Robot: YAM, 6 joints.
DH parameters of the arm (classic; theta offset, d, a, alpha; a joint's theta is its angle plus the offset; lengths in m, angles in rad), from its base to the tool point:
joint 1: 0 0.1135 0.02 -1.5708
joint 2: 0 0 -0.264 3.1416
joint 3: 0.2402 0 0.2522 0
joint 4: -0.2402 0 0.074 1.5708
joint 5: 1.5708 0 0 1.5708
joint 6: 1.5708 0.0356 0 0
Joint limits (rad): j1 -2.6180..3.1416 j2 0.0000..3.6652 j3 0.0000..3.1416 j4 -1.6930..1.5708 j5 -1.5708..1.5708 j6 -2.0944..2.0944
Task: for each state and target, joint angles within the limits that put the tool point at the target. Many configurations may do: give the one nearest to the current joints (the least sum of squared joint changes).
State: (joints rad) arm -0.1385 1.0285 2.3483 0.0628 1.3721 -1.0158
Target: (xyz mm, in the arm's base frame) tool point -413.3 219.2 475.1
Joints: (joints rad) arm -0.5541 0.5697 2.7887 0.2039 1.0612 -1.0158
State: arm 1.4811 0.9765 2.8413 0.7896 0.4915 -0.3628
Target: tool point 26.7 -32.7 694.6
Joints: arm 1.6418 1.2376 2.2696 0.9765 0.7518 -0.3628
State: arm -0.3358 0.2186 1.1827 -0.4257 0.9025 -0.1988
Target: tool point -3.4 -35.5 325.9
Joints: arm -0.5534 0.1042 0.7018 -0.6254 1.1164 -0.1988
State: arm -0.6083 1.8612 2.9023 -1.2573 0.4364 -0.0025
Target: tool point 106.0 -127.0 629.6
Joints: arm -0.7769 1.6848 2.9800 -1.2784 0.4741 -0.0025
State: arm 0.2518 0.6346 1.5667 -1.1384 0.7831 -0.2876
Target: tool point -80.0 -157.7 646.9
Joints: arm 0.9672 0.8463 2.4271 -0.4424 0.7263 -0.2876
